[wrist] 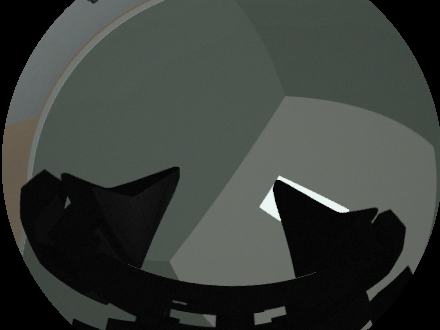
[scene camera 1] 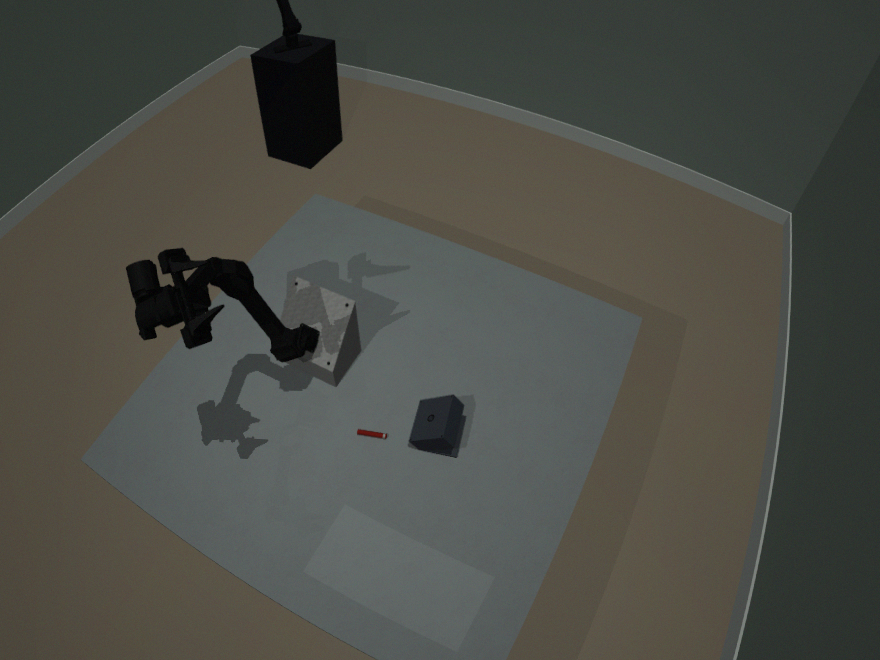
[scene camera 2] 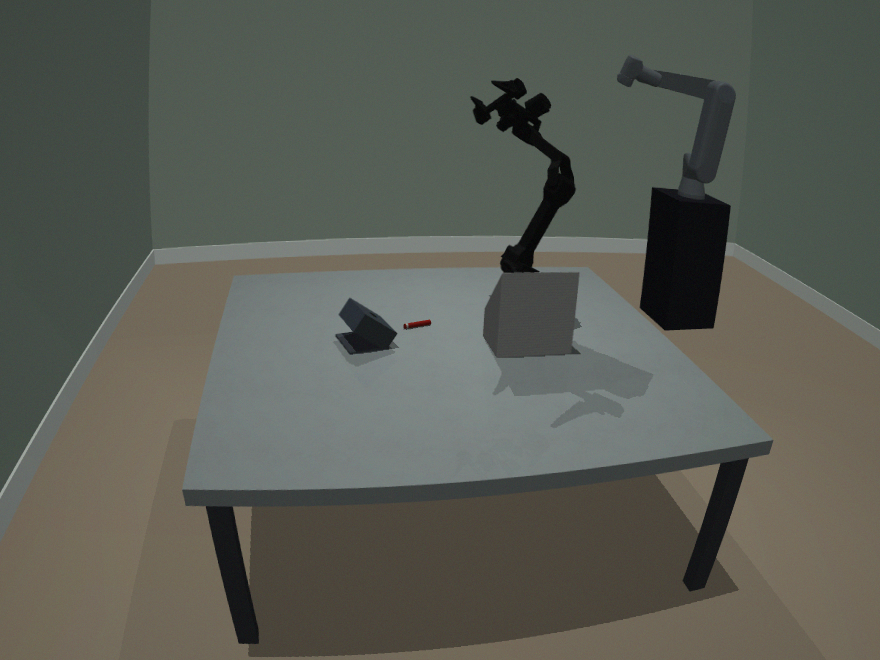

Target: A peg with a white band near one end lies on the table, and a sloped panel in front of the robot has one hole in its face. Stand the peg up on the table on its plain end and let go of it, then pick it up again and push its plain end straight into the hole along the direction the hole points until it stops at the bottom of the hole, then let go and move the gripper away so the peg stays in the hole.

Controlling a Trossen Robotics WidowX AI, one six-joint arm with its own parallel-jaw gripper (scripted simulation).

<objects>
gripper: wrist; scene camera 1; scene camera 2 481,89
same spot on gripper: (wrist: pixel 318 237) = (scene camera 1: pixel 189 269)
</objects>
